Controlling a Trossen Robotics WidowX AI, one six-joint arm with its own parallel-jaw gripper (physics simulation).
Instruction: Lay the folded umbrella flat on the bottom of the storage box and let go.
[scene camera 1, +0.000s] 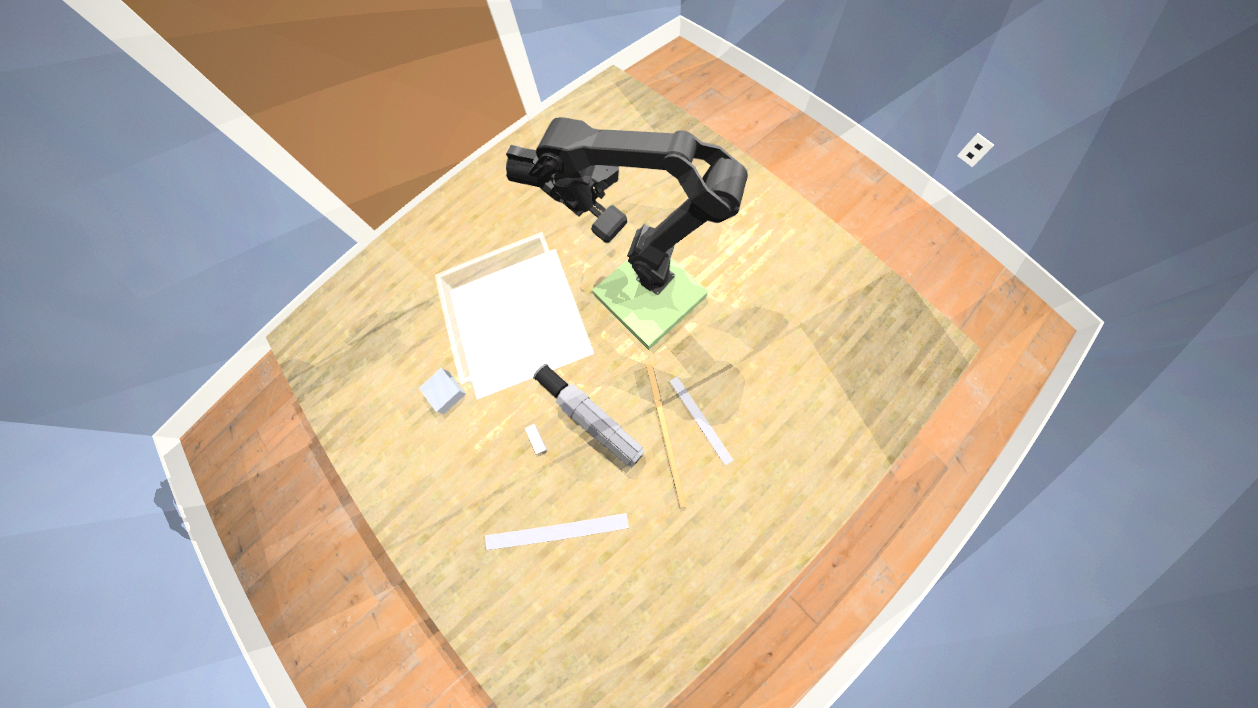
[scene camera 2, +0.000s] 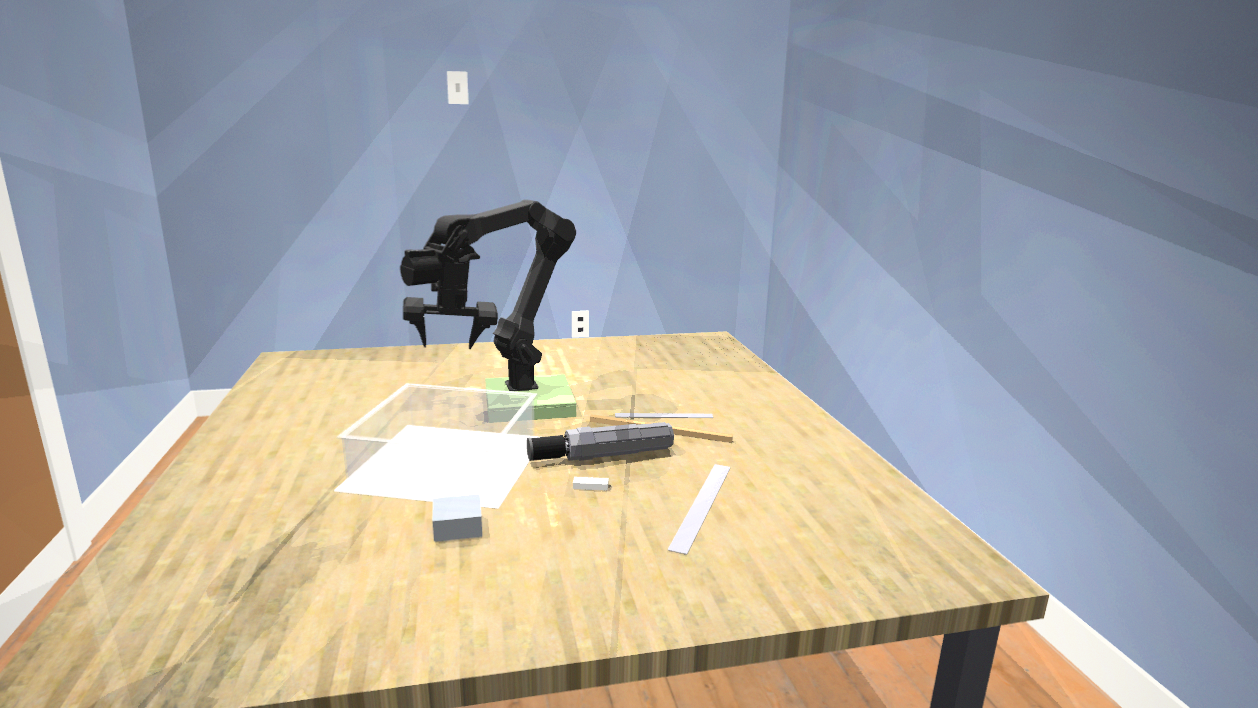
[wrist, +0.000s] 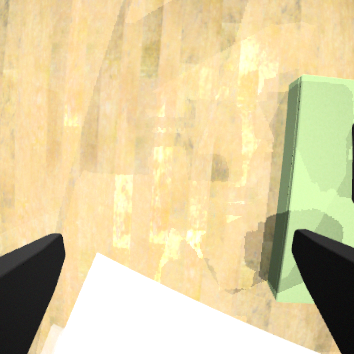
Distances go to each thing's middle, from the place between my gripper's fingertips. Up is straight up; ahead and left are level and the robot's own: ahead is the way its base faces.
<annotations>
The storage box (scene camera 2: 442, 441) lies 250 mm ahead of my hand, 30 mm to the right of it and 90 mm below it. From my hand the other things lie so: thin wooden stick (scene camera 2: 677, 430): 230 mm ahead, 390 mm to the left, 140 mm below.
</annotations>
